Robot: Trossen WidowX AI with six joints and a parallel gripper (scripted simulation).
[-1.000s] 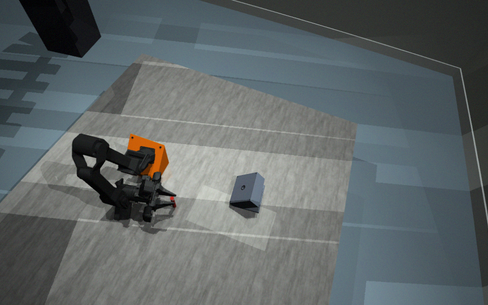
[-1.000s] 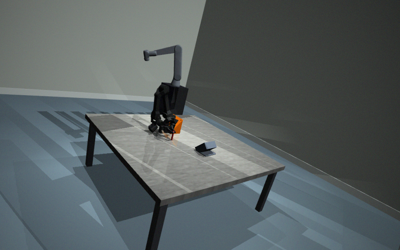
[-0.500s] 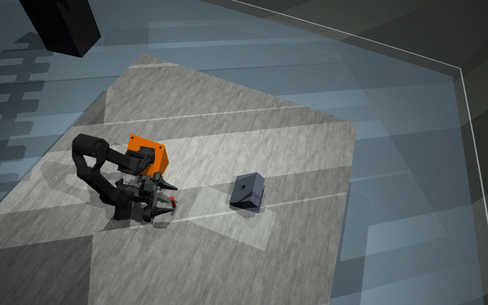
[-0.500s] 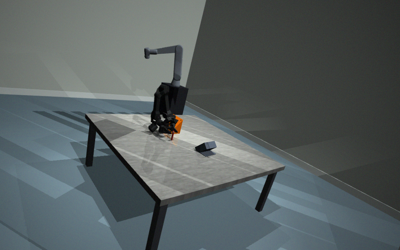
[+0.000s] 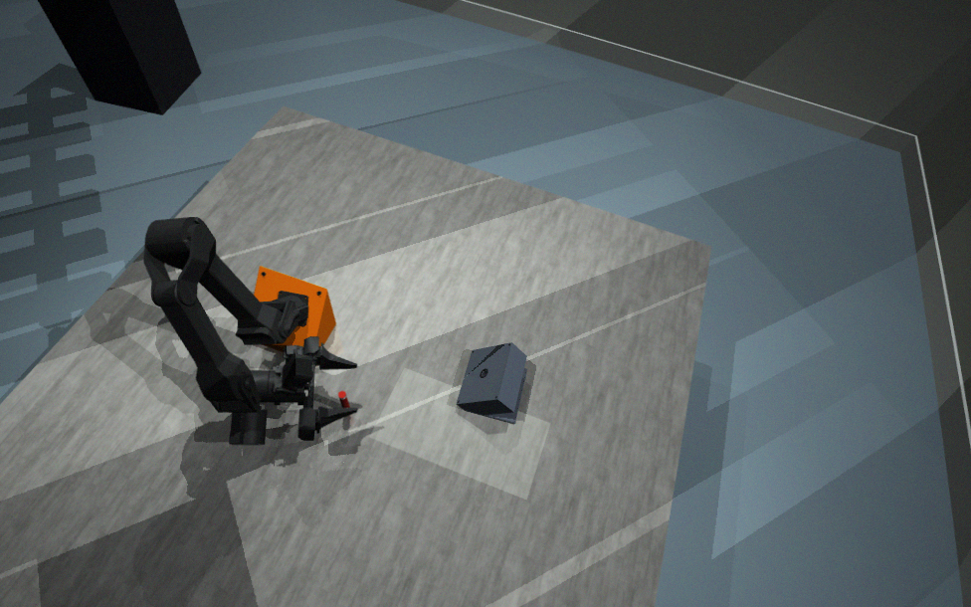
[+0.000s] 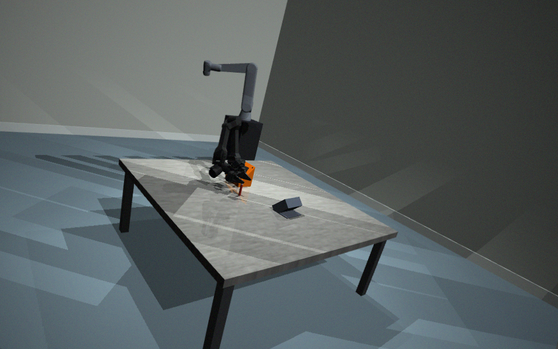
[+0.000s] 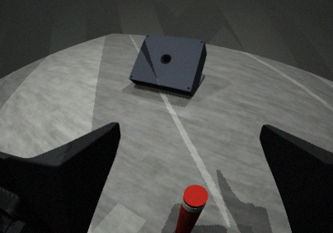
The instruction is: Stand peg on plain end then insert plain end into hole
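My gripper tip is 4 cm above the red peg, 3 cm past it and 1 cm to the left of it. The rest, counted from my gripper tip: grey sloped panel (24 cm ahead, 11 cm to the left, 6 cm below).
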